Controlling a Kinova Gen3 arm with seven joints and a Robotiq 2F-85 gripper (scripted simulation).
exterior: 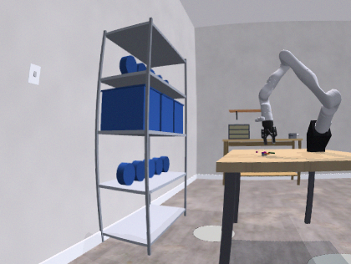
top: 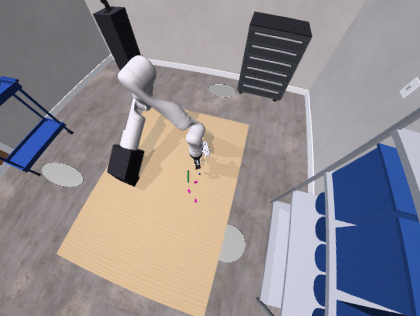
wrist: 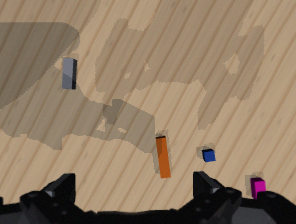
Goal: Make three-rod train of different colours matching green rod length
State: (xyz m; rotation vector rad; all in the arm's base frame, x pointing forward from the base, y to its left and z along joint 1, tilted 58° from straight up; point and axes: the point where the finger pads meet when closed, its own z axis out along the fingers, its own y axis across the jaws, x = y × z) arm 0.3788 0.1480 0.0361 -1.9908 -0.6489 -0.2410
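Right now the small blue rod is 4 cm ahead of my hand, 5 cm to the right of it and 7 cm below it. From my hand the other things lie so: grey rod: 4 cm ahead, 11 cm to the left, 7 cm below; then green rod: 2 cm behind, 10 cm to the right, 7 cm below; then orange rod: 2 cm ahead, 2 cm to the right, 7 cm below.
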